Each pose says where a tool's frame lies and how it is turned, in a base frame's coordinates. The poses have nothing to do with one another.
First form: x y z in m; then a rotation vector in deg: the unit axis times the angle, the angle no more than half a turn.
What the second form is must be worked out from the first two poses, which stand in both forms.
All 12 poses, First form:
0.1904, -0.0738, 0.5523, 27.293, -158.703, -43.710
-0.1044, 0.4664, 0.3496, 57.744, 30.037, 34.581
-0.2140, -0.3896, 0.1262, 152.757, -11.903, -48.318
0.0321, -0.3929, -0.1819, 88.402, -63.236, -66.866
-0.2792, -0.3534, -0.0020, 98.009, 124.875, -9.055
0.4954, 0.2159, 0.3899, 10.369, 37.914, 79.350
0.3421, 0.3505, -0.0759, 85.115, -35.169, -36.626
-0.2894, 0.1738, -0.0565, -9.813, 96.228, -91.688
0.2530, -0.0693, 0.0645, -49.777, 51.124, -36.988
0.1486, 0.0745, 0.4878, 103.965, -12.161, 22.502
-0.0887, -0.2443, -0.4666, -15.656, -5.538, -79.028
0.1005, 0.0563, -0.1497, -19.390, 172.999, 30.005
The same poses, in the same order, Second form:
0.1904, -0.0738, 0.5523, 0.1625, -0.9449, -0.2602, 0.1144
-0.1044, 0.4664, 0.3496, 0.4699, 0.2444, 0.2814, 0.8002
-0.2140, -0.3896, 0.1262, 0.9373, -0.0730, -0.2965, 0.1680
0.0321, -0.3929, -0.1819, 0.6216, -0.4446, -0.4702, 0.4414
-0.2792, -0.3534, -0.0020, 0.6061, 0.7722, -0.0560, 0.1822
0.4954, 0.2159, 0.3899, 0.0817, 0.2989, 0.6256, 0.7160
0.3421, 0.3505, -0.0759, 0.6536, -0.2700, -0.2812, 0.6487
-0.2894, 0.1738, -0.0565, -0.0676, 0.6628, -0.6316, 0.3965
0.2530, -0.0693, 0.0645, -0.3996, 0.4105, -0.2970, 0.7640
0.1486, 0.0745, 0.4878, 0.7809, -0.0913, 0.1690, 0.5944
-0.0887, -0.2443, -0.4666, -0.1256, -0.0444, -0.6340, 0.7618
0.1005, 0.0563, -0.1497, -0.1097, 0.9789, 0.1698, 0.0292

